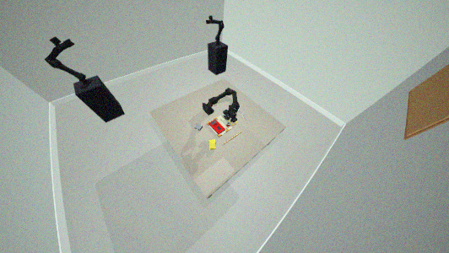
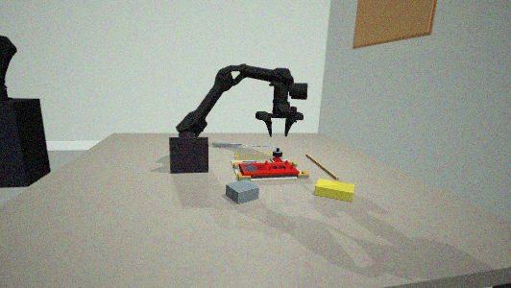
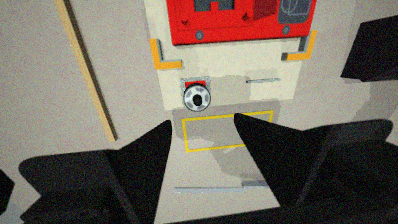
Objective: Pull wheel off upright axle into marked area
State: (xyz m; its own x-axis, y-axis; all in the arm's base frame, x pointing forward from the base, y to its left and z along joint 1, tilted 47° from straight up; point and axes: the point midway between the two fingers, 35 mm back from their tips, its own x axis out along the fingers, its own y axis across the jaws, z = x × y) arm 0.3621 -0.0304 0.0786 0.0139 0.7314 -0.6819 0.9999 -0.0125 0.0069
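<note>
Now: gripper tip 7 cm above the wheel. Round my gripper tip: yellow block (9 cm ahead, 32 cm to the right, 10 cm below); axle (1 cm to the right, 8 cm below); wooden stick (17 cm ahead, 7 cm to the right, 10 cm below).
</note>
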